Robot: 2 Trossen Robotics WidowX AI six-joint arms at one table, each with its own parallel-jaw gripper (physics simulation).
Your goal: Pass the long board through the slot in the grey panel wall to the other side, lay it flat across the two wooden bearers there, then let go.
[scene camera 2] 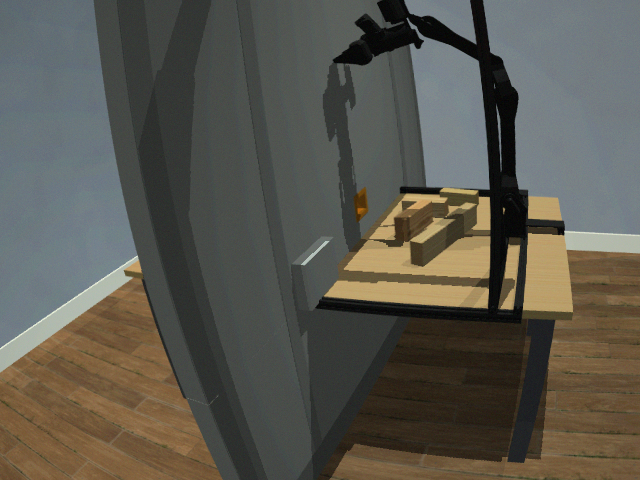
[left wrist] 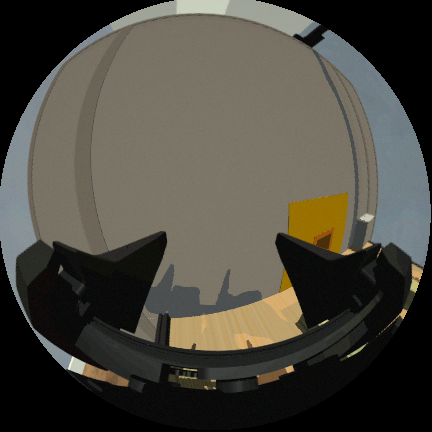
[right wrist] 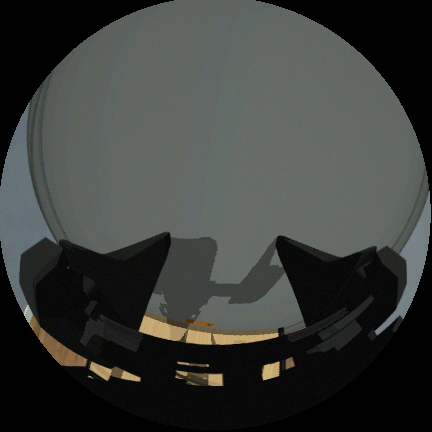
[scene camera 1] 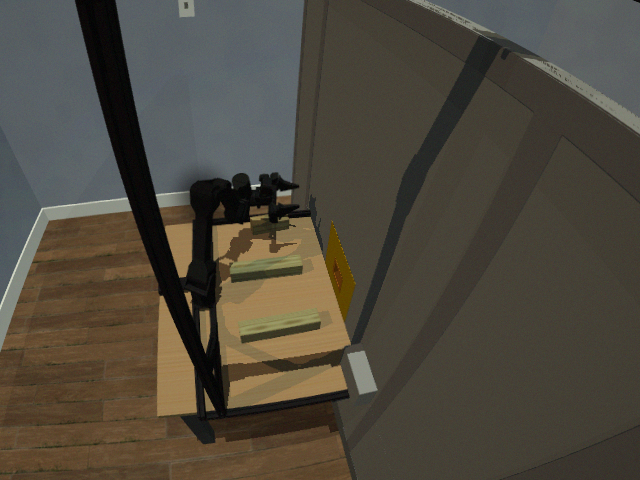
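Where they show: left gripper, fingertip midpoint: [left wrist: 222, 238] [scene camera 1: 299, 195]; right gripper, fingertip midpoint: [scene camera 2: 338, 57] [right wrist: 225, 240]; left arm's base, origin of the base link: [scene camera 1: 203, 299]; right arm's base, origin of the base link: [scene camera 2: 515, 232].
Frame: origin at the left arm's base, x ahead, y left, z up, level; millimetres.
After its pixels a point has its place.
A long pale wooden piece [scene camera 2: 442, 240] {x 724, y -99, z 11 mm} lies on the table in scene camera 2, beside a reddish-brown piece [scene camera 2: 408, 224] {x 620, y -40, z 26 mm}; which is the long board I cannot tell for certain. The orange-edged slot [scene camera 1: 334, 266] {x 431, y 21, z 68 mm} [scene camera 2: 357, 200] {x 460, y 18, z 68 mm} [left wrist: 325, 232] {x 431, y -18, z 100 mm} [right wrist: 200, 323] {x 481, y -5, z 45 mm} is in the grey panel wall [scene camera 1: 372, 170] {x 432, y -86, z 520 mm} [scene camera 2: 279, 155] {x 483, y -396, z 299 mm}. In scene camera 1, two green-tinged bearers, the nearer one [scene camera 1: 279, 326] {x 224, y -147, z 28 mm} and the farther one [scene camera 1: 266, 269] {x 217, y 75, z 27 mm}, lie roughly parallel. My left gripper [scene camera 1: 298, 196] {x 352, y 245, z 188 mm} [left wrist: 222, 238] {x 352, y 245, z 188 mm} is open, above the table's far end. My right gripper [scene camera 2: 334, 60] {x 488, y -50, z 480 mm} [right wrist: 225, 240] {x 488, y -50, z 480 mm} is open, high above the table, near the wall.
Another wooden block [scene camera 1: 268, 225] {x 253, y 292, z 18 mm} lies below the left gripper. More blocks, such as one pale block [scene camera 2: 459, 195] {x 717, y 247, z 17 mm}, lie behind the pieces in scene camera 2. A yellow plate [scene camera 1: 333, 245] {x 432, y 62, z 124 mm} [left wrist: 315, 212] {x 432, y 33, z 157 mm} surrounds the slot. A white block [scene camera 1: 362, 373] {x 407, y -359, z 81 mm} [scene camera 2: 317, 276] {x 513, y -371, z 34 mm} and black posts [scene camera 1: 126, 139] {x 33, y -380, z 793 mm} [scene camera 2: 488, 129] {x 882, y -380, z 340 mm} stand nearby.
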